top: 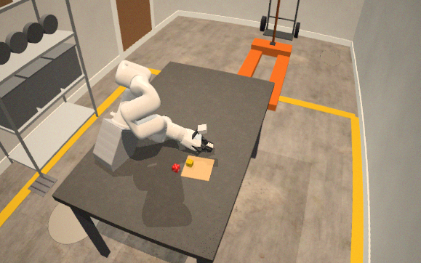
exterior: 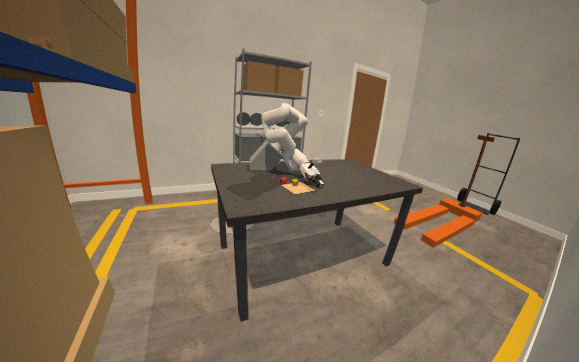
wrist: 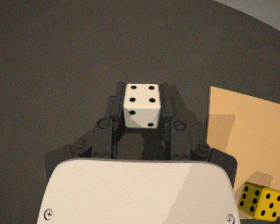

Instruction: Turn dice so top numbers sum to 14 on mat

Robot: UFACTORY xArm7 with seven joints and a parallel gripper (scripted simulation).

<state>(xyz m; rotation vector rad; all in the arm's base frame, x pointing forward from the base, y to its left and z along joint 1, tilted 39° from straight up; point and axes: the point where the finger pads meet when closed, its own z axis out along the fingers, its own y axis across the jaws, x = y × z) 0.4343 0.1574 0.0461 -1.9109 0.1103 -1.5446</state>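
Now: hand right at the white die. The rest, counted from my hand: mat 140 mm to the right, 20 mm below; then red die 200 mm to the right, 90 mm behind, 10 mm below; then yellow die 140 mm to the right, 40 mm behind, 10 mm below.
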